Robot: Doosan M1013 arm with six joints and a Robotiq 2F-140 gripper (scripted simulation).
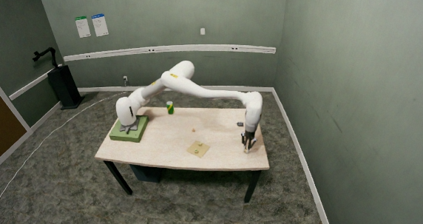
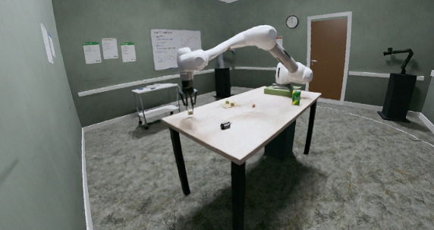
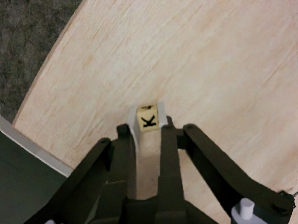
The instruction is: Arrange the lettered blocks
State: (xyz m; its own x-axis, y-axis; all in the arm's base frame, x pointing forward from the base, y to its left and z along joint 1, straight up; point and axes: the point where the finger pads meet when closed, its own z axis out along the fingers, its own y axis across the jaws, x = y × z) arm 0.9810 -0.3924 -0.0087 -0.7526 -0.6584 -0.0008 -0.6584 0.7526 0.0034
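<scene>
My hand is 36 cm past the tan mat, 10 cm to the right of it and 5 cm above it. Also, from my hand: black object (3 cm ahead, 33 cm to the left, 3 cm below); then can (60 cm behind, 60 cm to the left, 1 cm above).
</scene>
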